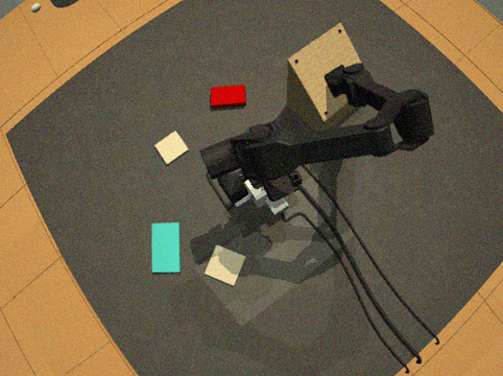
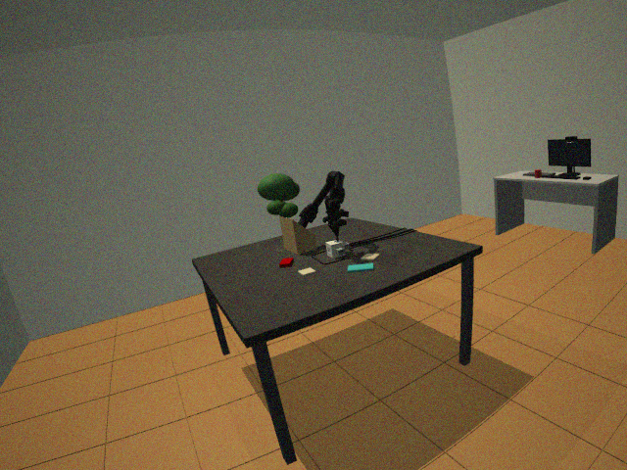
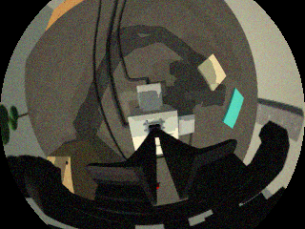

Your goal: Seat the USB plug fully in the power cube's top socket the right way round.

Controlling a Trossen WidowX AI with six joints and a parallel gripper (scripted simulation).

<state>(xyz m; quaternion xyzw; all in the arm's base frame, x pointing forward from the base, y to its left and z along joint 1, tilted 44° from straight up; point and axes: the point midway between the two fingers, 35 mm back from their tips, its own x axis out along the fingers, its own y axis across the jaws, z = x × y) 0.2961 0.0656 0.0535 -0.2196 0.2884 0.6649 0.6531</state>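
The dark USB plug lies 20 mm below my gripper tip. The rest, counted from my gripper tip: red block (290 mm to the right, 100 mm below, 90 mm behind); then cream tile (190 mm ahead, 100 mm below, 80 mm to the left); then teal block (280 mm ahead, 100 mm below, 50 mm to the right).
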